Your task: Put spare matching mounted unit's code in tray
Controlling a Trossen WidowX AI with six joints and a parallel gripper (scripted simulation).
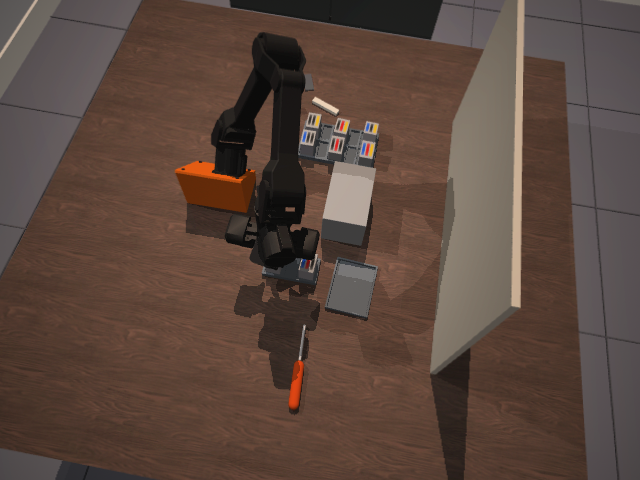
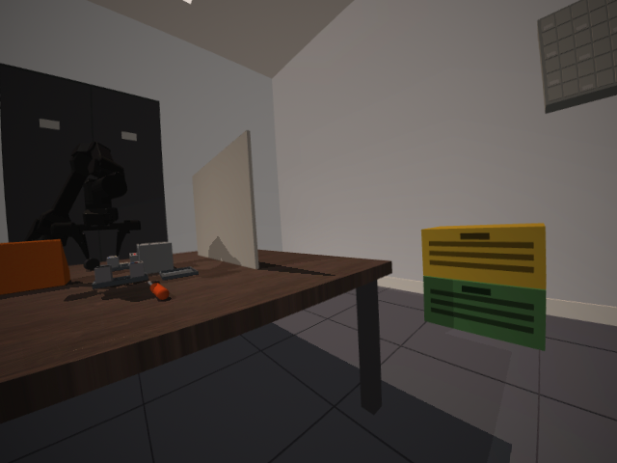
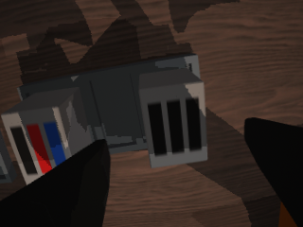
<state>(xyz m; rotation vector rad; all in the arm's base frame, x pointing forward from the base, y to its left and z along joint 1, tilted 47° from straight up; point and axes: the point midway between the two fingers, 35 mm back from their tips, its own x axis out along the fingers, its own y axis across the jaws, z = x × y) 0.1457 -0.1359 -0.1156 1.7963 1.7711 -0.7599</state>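
Now: gripper tip 1 cm to the right of the grey spare and 4 cm above it. Round my gripper tip: mounted unit 14 cm ahead, 18 cm to the left, 3 cm below; beige panel 39 cm ahead, 17 cm to the left, 15 cm above; grey tray 18 cm ahead, 2 cm to the right, 7 cm below.
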